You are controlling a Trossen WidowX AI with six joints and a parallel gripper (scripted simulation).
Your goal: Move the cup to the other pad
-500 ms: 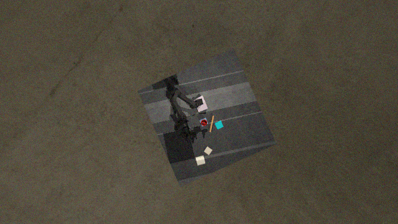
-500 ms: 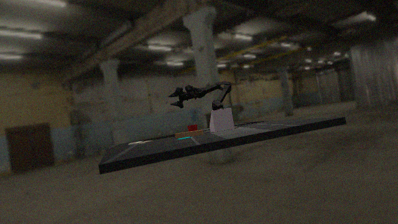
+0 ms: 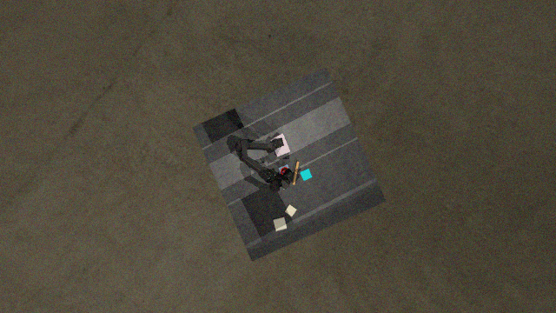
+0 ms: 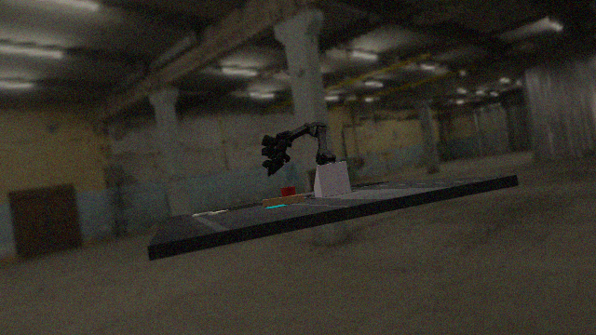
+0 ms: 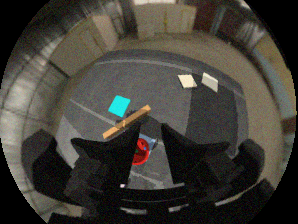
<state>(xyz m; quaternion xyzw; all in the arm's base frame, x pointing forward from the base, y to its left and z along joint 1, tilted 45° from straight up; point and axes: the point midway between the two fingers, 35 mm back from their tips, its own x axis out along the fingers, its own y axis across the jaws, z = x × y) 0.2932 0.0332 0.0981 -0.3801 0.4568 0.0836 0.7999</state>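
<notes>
My gripper tip is 70 mm past the red cup, 10 mm to the right of it and 110 mm above it. Round my gripper tip: cyan pad 10 mm ahead, 180 mm to the left, 160 mm below; wooden bar 30 mm behind, 100 mm to the left, 140 mm below.
</notes>
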